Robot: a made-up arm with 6 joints.
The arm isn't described. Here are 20 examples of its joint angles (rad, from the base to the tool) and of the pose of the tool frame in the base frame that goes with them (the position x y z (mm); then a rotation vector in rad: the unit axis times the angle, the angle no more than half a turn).
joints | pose
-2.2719 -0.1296 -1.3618 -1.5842 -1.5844 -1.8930 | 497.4 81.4 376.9 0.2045 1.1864 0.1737
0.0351 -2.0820 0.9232 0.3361 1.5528 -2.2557 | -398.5 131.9 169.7 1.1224 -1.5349 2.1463
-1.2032 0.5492 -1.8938 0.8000 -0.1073 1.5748 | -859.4 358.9 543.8 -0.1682 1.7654 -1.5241
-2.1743 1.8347 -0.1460 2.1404 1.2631 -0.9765 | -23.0 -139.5 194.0 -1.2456 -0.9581 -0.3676
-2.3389 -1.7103 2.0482 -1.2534 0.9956 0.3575 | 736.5 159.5 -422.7 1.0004 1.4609 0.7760
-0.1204 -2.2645 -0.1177 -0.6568 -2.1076 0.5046 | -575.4 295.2 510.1 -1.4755 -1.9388 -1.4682
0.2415 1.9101 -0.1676 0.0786 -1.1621 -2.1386 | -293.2 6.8 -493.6 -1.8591 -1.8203 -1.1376
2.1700 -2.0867 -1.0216 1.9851 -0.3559 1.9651 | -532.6 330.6 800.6 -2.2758 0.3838 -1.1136
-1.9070 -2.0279 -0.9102 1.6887 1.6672 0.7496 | 381.5 -41.5 191.4 -1.1718 1.5217 -0.4752
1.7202 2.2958 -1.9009 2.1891 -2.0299 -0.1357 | -338.9 -492.9 678.7 -0.4248 -0.8075 -2.6391
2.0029 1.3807 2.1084 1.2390 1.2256 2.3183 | 518.0 -266.7 838.7 -0.4618 1.3173 -1.1011
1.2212 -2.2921 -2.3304 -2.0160 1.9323 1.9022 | -649.8 -250.7 203.9 0.0855 0.5217 -1.3046
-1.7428 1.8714 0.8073 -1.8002 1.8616 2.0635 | 205.9 -208.7 -297.7 -1.0298 -0.1500 1.1237
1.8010 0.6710 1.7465 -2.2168 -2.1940 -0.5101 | 218.4 601.3 486.4 -1.0222 0.6902 1.7564
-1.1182 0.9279 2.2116 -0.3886 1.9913 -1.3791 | -598.9 -50.4 -108.7 0.5602 0.0397 0.5689
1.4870 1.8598 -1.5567 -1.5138 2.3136 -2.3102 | 113.0 -369.9 353.3 0.1634 -0.8496 0.5335
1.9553 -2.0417 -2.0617 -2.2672 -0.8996 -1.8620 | 70.9 -468.8 876.2 0.6398 -0.0401 1.4056
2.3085 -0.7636 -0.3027 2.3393 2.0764 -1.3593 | 262.8 -17.2 285.7 1.0848 0.6263 -0.7306
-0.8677 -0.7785 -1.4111 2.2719 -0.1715 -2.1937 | -171.0 951.4 -116.9 -1.2823 -0.9003 -1.7976
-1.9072 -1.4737 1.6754 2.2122 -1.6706 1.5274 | 374.1 641.1 30.9 1.5563 -1.8743 1.2420
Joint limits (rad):
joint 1: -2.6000..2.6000
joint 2: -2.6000..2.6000
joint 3: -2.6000..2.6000
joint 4: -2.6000..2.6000
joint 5: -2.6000..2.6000
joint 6: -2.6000..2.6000
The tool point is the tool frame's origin. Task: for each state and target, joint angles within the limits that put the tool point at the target. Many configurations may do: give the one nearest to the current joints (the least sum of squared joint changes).
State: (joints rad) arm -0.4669 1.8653 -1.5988 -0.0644 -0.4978 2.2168
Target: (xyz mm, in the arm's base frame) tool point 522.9 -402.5 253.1
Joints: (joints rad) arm 0.1796 2.0554 -1.3973 0.0680 -0.6958 2.2133
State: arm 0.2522 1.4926 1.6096 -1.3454 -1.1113 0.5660
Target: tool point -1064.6 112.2 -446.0
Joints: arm -0.4990 1.3957 1.4080 -0.6721 -0.9844 0.4840
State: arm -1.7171 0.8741 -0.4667 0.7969 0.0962 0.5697
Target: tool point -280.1 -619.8 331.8
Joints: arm -1.6872 1.0290 -0.3399 0.8266 -0.1622 0.5531
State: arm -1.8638 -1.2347 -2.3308 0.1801 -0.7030 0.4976
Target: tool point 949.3 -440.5 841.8
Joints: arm -2.2508 -2.1138 -2.5518 -0.1392 -0.7241 0.3814
